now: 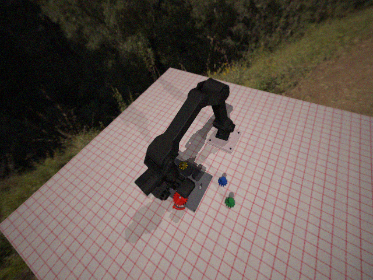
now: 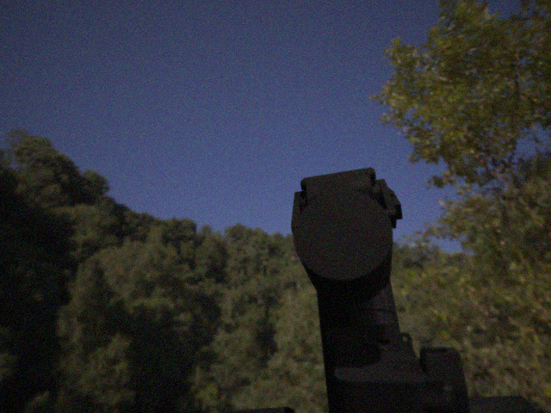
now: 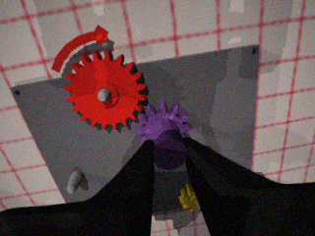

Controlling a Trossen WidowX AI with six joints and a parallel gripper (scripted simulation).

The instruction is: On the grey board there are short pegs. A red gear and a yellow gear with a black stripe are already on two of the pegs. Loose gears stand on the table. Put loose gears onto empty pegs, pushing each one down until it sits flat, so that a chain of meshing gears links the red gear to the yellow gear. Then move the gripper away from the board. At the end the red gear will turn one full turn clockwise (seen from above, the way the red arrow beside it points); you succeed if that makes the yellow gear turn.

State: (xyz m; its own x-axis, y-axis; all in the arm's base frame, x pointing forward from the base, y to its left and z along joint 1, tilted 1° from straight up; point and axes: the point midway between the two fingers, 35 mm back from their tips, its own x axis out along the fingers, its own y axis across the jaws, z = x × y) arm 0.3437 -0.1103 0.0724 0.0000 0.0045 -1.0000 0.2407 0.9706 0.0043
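The red gear is 50 mm below my gripper tip, 40 mm to the left of it and 30 mm ahead of it. From my gripper tip the other things lie so: yellow gear 110 mm behind, 50 mm below, 10 mm to the right; then purple gear 10 mm below; then blue gear 180 mm to the left, 100 mm behind, 50 mm below.
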